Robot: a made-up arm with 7 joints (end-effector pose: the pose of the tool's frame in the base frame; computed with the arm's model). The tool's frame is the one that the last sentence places.
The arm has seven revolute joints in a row. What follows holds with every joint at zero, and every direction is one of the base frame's.
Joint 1 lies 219.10 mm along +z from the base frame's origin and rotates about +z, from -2.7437 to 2.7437 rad.
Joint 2 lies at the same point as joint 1 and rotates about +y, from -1.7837 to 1.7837 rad.
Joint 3 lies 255.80 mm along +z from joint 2 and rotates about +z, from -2.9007 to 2.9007 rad.
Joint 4 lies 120.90 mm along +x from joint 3 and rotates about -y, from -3.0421 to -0.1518 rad.
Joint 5 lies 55.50 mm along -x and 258.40 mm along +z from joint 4 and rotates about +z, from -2.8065 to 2.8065 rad.
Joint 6 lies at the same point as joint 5 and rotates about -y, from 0.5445 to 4.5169 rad.
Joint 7 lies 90.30 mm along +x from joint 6 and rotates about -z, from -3.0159 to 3.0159 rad.
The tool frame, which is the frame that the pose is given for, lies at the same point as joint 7; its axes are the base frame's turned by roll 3.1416, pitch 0.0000 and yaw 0.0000 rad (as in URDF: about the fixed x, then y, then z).
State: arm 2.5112 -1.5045 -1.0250 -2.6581 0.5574 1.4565 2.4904
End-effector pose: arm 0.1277 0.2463 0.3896 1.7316 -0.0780 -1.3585
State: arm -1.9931 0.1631 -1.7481 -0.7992 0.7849 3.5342 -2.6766
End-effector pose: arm -0.1665 0.0881 0.7217 0.2775 -0.5978 -2.5719
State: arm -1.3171 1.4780 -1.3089 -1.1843 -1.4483 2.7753 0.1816
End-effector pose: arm -0.2100 -0.5098 0.0839 1.6708 0.0605 -1.6718
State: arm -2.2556 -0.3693 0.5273 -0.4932 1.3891 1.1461 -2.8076
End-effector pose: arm 0.1388 -0.0703 0.8270 0.8571 2.0299 0.1091
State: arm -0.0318 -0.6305 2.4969 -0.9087 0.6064 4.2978 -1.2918
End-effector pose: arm -0.3731 0.1529 0.4772 -0.1248 -0.4034 -1.7339
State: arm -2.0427 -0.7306 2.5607 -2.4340 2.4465 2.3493 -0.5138
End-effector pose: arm 0.2864 0.0812 0.0578 -2.0824 1.3395 -0.0500
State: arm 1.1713 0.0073 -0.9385 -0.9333 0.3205 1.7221 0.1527
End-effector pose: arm 0.3523 0.0823 0.7353 -2.5155 -0.2092 -0.9425
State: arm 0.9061 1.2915 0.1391 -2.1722 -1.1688 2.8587 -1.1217
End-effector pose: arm 0.0602 0.2960 -0.1095 0.2400 -2.9055 0.6085
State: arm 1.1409 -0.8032 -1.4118 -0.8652 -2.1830 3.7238 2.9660
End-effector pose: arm 0.1452 -0.3041 0.5720 -0.7491 0.7345 -1.8210
